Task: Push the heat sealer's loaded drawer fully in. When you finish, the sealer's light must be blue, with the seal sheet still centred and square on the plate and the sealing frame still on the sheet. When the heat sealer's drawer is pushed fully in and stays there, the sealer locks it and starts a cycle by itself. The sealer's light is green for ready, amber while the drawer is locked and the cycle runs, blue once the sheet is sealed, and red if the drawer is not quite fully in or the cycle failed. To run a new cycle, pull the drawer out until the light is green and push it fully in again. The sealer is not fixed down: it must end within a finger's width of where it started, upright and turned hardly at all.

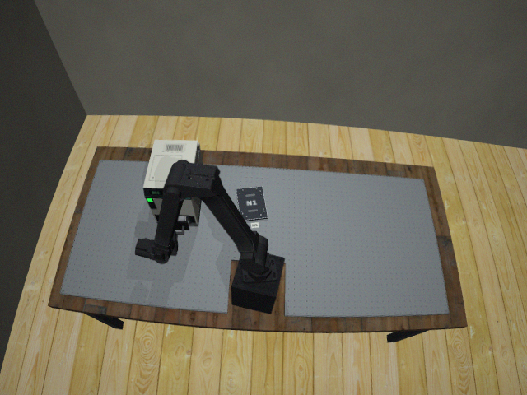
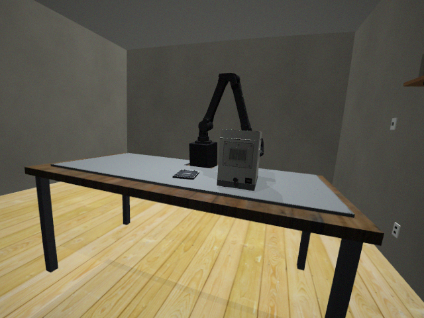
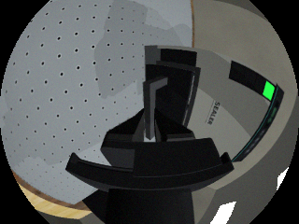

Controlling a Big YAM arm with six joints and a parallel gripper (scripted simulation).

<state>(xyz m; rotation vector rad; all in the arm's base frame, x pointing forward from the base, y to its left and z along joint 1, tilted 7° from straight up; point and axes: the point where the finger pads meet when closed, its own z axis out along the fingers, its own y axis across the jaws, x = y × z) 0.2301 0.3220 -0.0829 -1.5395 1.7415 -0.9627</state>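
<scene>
Right now my hand is 100 mm short of the sealer drawer, 20 mm to the left of it and 10 mm above it.
</scene>
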